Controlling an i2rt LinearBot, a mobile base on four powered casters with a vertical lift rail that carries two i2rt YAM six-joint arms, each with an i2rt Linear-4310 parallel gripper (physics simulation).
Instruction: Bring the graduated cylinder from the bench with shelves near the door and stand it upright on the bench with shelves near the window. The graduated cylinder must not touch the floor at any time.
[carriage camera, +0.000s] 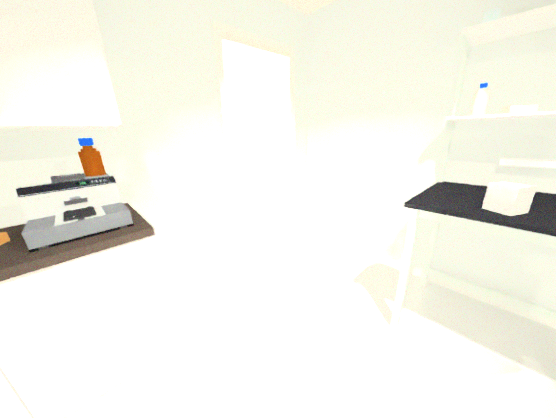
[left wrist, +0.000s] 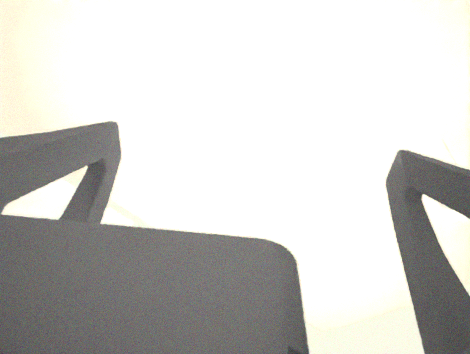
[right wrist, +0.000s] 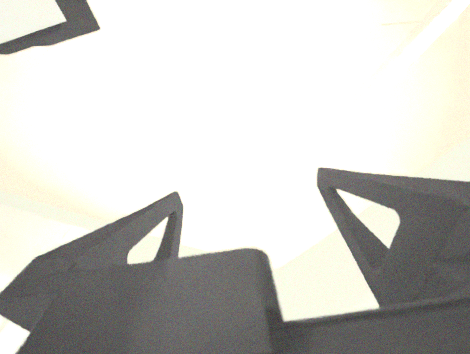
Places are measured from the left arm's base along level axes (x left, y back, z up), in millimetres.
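Where they show: left gripper, fingertip midpoint: (left wrist: 256, 152); right gripper, fingertip midpoint: (right wrist: 247, 187).
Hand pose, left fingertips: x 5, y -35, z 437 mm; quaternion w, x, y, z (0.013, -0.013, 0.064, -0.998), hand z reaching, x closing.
Note:
Things, the pixels of their top centre, and the offset from my left fingertips. "spot": a spot on its surface instead. Level surfaces: height alone.
- bench with shelves, surface height: dz -409 mm
- white block at its top centre: (carriage camera: 512, 184) dx -1458, dy -867, dz -279 mm
- brown bottle at a spot on its surface: (carriage camera: 92, 161) spot: dx +551, dy -991, dz -111 mm
- brown counter at its surface level: dz -413 mm
The graduated cylinder does not show in these views. A bench with shelves (carriage camera: 450, 200) stands at the right in the carriage view, with a black top and white shelves above it. I cannot tell whether it is the one near the door or the one near the window. My left gripper (left wrist: 256, 152) is open, with its fingers wide apart and nothing between them. My right gripper (right wrist: 247, 187) is open too, with nothing between its fingers. Neither gripper shows in the carriage view, and neither is at the bench.
A white block (carriage camera: 508, 199) sits on the black top, and a white bottle with a blue cap (carriage camera: 480, 101) stands on a shelf. At the left, a grey and white machine (carriage camera: 80, 227) and a brown bottle (carriage camera: 92, 161) are at a brown counter (carriage camera: 142, 227). A bright opening (carriage camera: 256, 85) is in the far wall.

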